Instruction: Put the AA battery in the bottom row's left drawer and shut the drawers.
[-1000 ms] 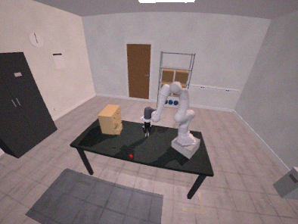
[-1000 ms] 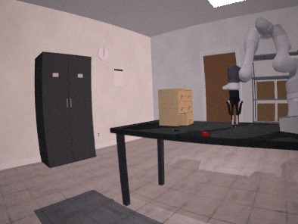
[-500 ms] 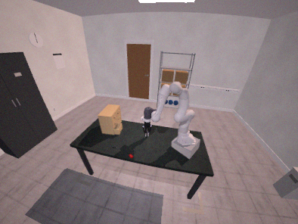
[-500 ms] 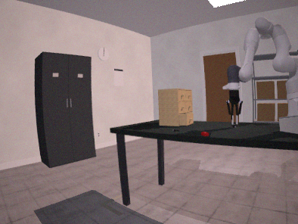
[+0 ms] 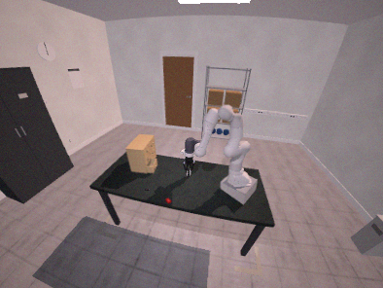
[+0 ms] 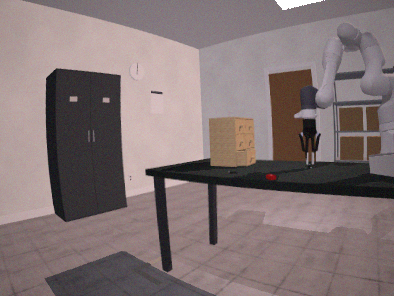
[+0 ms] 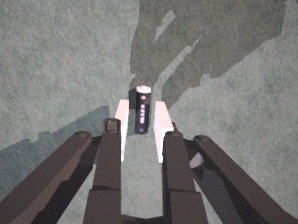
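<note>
The AA battery is 5 cm below my hand. Round my hand: red object 11 cm ahead, 34 cm to the left, 5 cm below; then small dark object 35 cm ahead, 27 cm to the left, 5 cm below.
</note>
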